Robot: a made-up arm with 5 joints.
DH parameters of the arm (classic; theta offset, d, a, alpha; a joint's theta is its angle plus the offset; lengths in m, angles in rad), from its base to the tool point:
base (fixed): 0.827 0 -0.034 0
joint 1: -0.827 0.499 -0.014 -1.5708
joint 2: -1.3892 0 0.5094 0
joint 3: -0.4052 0 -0.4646 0
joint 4: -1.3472 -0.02 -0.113 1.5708
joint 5: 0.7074 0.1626 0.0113 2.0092
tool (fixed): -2.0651 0.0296 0 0
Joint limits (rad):
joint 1: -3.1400..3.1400
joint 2: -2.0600..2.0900
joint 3: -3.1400..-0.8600
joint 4: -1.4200..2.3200
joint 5: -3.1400..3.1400
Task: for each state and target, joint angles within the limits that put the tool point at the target. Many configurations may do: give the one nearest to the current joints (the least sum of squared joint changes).
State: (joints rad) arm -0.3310 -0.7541 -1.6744 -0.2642 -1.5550
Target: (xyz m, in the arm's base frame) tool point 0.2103 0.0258 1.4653
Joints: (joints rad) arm 0.4071 -0.4925 -1.5268 -0.2128 -1.5918
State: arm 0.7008 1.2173 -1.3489 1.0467 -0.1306
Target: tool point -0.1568 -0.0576 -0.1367
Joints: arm -0.0060 2.0656 -1.0104 1.0200 -0.0138
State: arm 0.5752 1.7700 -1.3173 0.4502 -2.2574
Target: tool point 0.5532 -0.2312 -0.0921
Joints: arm -0.2894 1.2573 -1.2003 0.4779 -2.2088
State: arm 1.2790 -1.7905 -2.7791 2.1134 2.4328
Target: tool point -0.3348 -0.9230 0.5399
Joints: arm 1.2441 -1.9132 -2.7273 2.3200 2.4096
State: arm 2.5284 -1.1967 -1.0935 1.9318 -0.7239
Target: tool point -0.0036 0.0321 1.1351
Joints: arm 2.1613 -1.0280 -1.2753 1.8012 -0.8246
